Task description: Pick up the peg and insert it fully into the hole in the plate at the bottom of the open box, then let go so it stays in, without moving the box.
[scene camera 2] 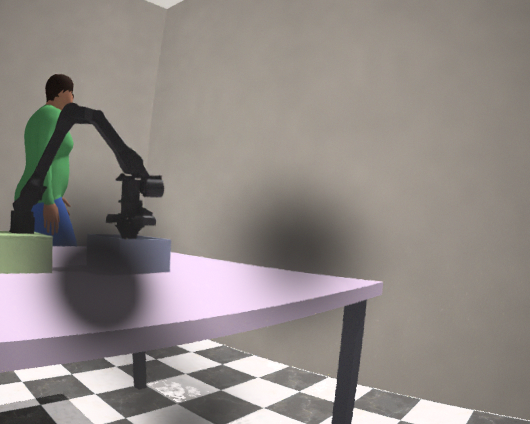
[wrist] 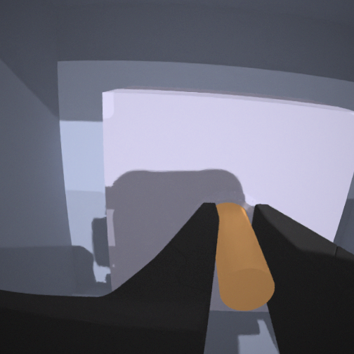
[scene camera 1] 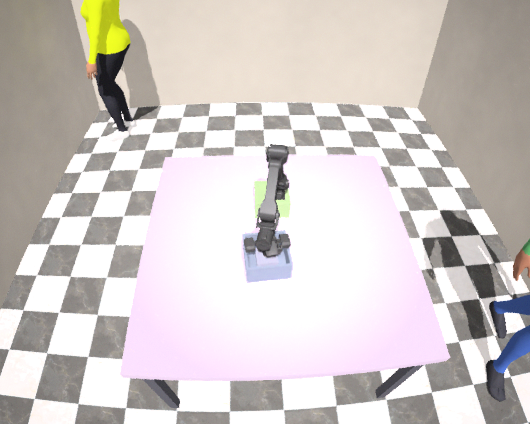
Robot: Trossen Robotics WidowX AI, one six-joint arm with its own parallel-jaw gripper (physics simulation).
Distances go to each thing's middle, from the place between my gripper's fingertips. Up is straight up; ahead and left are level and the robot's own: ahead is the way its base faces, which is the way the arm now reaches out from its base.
The orange peg point(wrist: 244, 280) is 1 cm below my hand and 1 cm behind it. The rest, counted from my hand: blue-grey box point(scene camera 2: 111, 253) 1 cm below, 1 cm behind; then pale plate point(wrist: 166, 150) 3 cm below, 1 cm behind.
